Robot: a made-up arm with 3 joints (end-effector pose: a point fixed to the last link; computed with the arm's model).
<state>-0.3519 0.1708 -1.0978</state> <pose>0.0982 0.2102 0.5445 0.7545 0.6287 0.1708 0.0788</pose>
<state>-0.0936 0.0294 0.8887</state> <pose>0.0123 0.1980 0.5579 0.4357 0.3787 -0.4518 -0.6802</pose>
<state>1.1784 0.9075 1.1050</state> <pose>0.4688 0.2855 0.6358 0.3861 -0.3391 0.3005 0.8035</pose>
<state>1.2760 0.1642 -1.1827</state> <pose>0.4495 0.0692 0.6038 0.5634 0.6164 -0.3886 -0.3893</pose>
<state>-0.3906 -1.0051 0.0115</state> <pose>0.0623 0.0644 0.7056 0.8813 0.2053 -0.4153 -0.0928</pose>
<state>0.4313 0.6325 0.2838</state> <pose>0.2111 0.2996 0.5420 0.2518 0.6207 -0.2918 -0.6828</pose>
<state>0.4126 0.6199 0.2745</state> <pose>0.2049 0.2972 0.5410 0.2657 0.6216 -0.2892 -0.6778</pose>
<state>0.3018 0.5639 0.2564</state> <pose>0.1681 0.2854 0.5368 0.3311 0.6207 -0.2711 -0.6570</pose>
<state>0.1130 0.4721 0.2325</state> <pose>0.1108 0.2570 0.5329 0.4352 0.6154 -0.2385 -0.6123</pose>
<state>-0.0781 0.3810 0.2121</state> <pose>0.0617 0.2188 0.5327 0.5320 0.6062 -0.2045 -0.5547</pose>
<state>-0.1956 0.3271 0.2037</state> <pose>0.0364 0.1918 0.5343 0.5857 0.5986 -0.1834 -0.5147</pose>
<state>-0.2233 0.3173 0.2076</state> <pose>0.0304 0.1856 0.5348 0.5959 0.5963 -0.1789 -0.5072</pose>
